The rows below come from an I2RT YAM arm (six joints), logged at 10 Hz.
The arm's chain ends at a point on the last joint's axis. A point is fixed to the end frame.
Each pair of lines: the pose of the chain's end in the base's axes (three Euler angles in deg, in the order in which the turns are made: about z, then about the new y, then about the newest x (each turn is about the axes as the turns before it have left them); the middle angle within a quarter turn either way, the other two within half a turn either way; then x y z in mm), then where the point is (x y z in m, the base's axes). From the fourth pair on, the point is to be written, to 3 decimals.
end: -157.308, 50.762, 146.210, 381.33, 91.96, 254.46
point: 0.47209 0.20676 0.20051
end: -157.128, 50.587, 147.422, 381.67, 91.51, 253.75
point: 0.47407 0.20436 0.19848
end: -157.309, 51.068, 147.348, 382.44, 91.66, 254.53
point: 0.47549 0.20453 0.20040
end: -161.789, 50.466, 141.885, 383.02, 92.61, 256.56
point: 0.475 0.208 0.206
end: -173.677, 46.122, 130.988, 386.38, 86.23, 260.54
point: 0.481 0.201 0.213
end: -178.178, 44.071, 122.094, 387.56, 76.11, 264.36
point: 0.476 0.198 0.225
